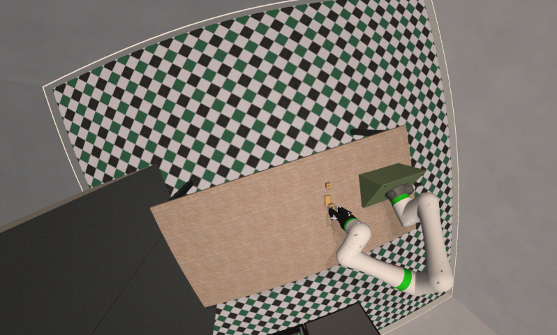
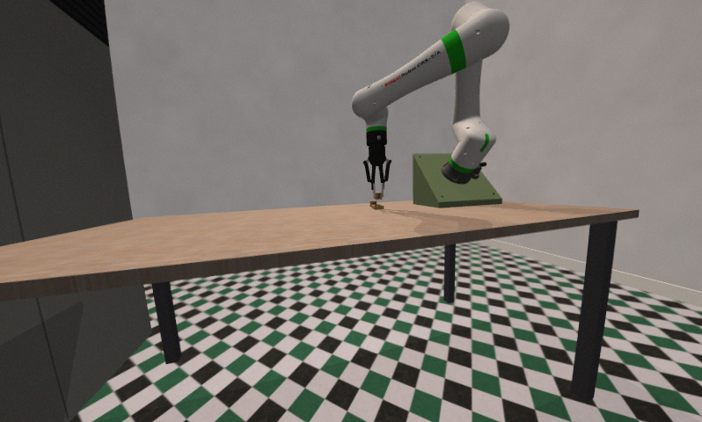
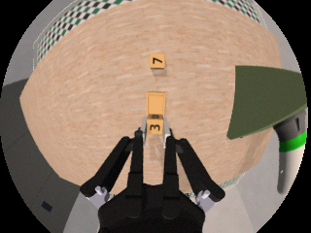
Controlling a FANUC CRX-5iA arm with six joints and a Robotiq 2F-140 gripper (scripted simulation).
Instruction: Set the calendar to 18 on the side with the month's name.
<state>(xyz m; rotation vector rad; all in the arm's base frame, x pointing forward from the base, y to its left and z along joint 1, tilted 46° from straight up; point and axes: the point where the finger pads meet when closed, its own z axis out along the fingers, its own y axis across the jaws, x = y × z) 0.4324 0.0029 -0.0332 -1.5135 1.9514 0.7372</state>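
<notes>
Now: the tray 80 mm below my hand and 20 mm to the right of it.
</notes>
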